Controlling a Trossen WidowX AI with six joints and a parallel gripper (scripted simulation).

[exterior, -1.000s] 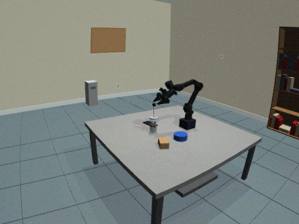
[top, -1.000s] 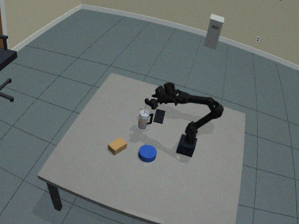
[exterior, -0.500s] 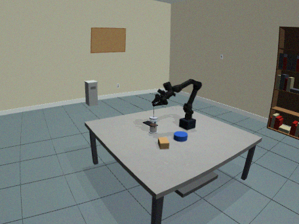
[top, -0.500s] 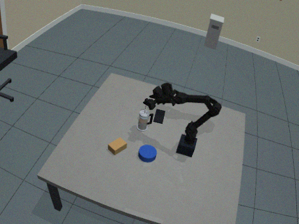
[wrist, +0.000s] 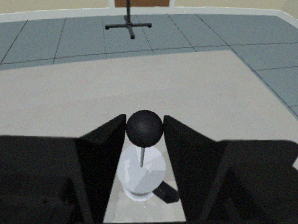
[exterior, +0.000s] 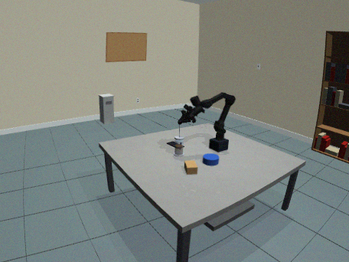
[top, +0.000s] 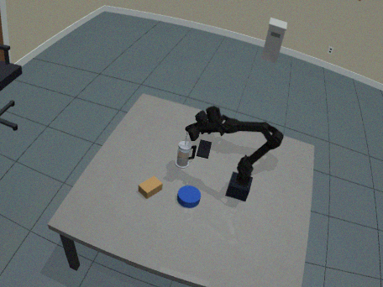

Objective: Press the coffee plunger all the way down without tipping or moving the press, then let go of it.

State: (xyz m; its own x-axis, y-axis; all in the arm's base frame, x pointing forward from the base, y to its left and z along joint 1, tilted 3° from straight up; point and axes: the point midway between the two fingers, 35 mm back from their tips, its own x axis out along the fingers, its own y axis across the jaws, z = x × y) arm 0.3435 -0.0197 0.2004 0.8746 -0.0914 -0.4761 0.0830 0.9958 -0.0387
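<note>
Now: the coffee press 13 cm below my gripper tip, 2 cm behind it and 1 cm to the right of it. Round my gripper tip: flat black plate (26 cm below, 19 cm to the right, 7 cm behind); tan block (28 cm to the left, 24 cm below, 5 cm ahead).
</note>
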